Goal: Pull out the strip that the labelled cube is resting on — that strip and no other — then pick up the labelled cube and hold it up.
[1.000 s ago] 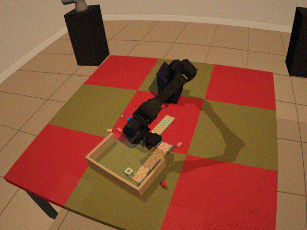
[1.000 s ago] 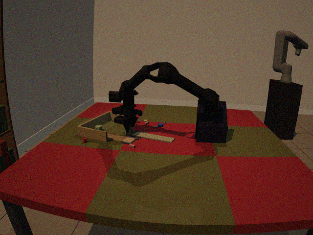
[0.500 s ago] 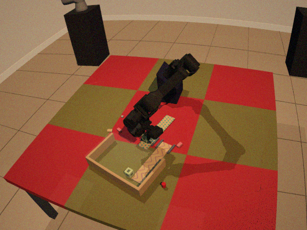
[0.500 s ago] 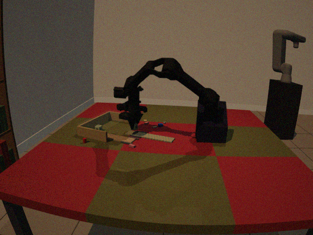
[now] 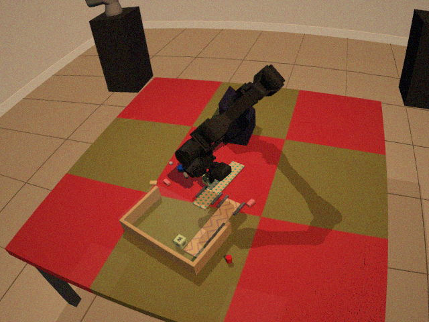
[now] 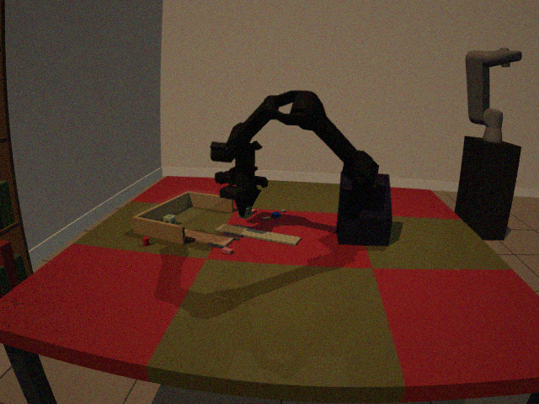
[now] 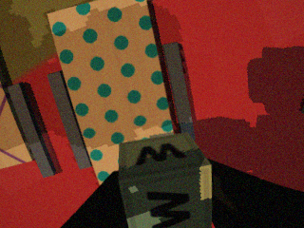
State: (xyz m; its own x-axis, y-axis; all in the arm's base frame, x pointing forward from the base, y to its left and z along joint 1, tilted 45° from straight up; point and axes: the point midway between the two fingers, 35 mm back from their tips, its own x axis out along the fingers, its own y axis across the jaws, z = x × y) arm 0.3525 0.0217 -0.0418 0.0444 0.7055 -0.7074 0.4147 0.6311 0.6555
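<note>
Now: the dotted strip 40 mm behind my gripper tip, 30 mm to the left of it and 50 mm below it. From my gripper tip the other things lie so: red cylinder (270 mm ahead, 150 mm to the left, 40 mm below); then blue cap (90 mm behind, 150 mm to the right, 50 mm below).
</note>
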